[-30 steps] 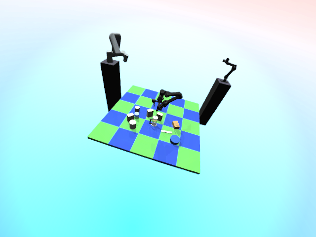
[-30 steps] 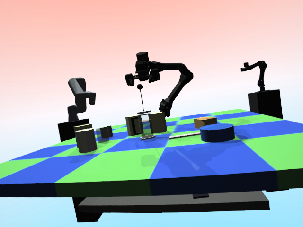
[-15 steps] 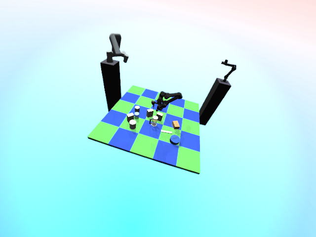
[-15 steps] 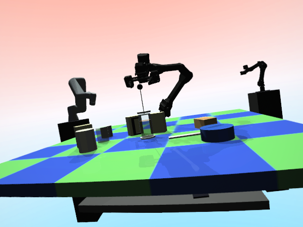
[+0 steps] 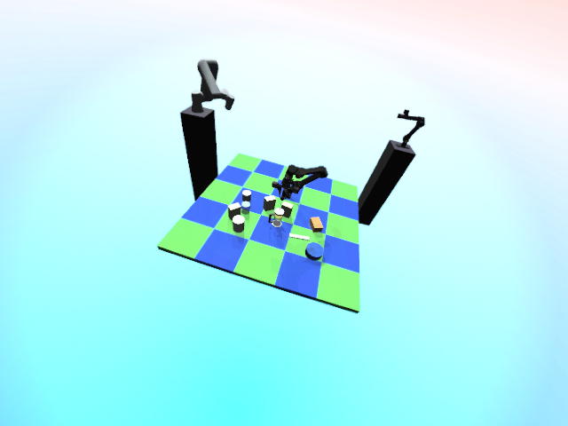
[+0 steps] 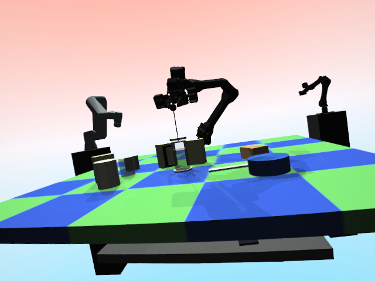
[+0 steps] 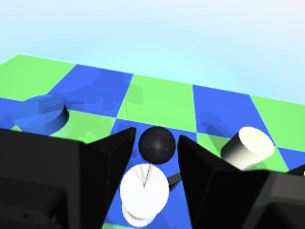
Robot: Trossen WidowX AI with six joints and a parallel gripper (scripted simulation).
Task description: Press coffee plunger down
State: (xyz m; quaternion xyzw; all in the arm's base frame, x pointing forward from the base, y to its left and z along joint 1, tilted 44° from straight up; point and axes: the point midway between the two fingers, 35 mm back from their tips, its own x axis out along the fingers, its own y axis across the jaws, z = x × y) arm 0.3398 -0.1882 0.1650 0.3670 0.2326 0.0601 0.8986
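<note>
Now: the coffee press 10 mm to the right of my gripper tip and 130 mm below it. Round my gripper tip: orange block 70 mm behind, 300 mm to the left, 230 mm below; blue disc 190 mm ahead, 300 mm to the left, 230 mm below; white stick 70 mm ahead, 180 mm to the left, 250 mm below.
</note>
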